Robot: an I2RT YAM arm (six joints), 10 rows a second.
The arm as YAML. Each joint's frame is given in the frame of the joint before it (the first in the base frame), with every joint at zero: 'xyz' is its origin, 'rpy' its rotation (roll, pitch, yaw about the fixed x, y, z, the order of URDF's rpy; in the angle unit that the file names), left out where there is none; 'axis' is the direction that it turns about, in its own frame. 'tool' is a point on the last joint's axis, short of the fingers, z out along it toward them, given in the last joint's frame.
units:
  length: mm
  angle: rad
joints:
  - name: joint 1
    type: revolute
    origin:
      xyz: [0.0, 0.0, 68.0]
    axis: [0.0, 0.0, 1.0]
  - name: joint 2
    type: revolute
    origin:
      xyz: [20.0, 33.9, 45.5]
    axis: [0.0, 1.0, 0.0]
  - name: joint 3
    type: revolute
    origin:
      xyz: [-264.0, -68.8, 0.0]
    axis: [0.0, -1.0, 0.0]
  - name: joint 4
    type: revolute
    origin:
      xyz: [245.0, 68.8, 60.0]
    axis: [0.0, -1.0, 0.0]
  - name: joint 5
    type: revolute
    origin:
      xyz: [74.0, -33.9, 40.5]
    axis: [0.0, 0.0, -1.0]
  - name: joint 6
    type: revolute
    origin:
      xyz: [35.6, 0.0, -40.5]
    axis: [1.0, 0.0, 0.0]
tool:
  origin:
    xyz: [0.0, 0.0, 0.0]
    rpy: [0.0, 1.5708, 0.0]
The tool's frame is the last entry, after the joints.
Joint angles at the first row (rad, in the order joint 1, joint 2, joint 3, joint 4, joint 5, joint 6):
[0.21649, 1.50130, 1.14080, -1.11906, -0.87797, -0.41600]
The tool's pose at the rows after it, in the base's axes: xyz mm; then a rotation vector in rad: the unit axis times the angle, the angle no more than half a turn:
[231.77 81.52 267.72 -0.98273 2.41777 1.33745]
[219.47 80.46 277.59 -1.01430 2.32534 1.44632]
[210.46 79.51 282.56 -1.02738 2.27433 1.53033]
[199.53 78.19 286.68 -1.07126 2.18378 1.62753]
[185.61 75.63 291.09 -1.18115 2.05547 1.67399]
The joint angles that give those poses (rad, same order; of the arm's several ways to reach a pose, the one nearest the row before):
[0.21876, 1.43417, 1.14081, -1.19232, -0.96571, -0.50873]
[0.21838, 1.39946, 1.14083, -1.26292, -1.05688, -0.57549]
[0.21839, 1.38420, 1.14083, -1.33385, -1.11868, -0.63420]
[0.21840, 1.37882, 1.14080, -1.44942, -1.19383, -0.77304]
[0.21838, 1.37809, 1.14079, -1.61843, -1.23579, -1.02793]

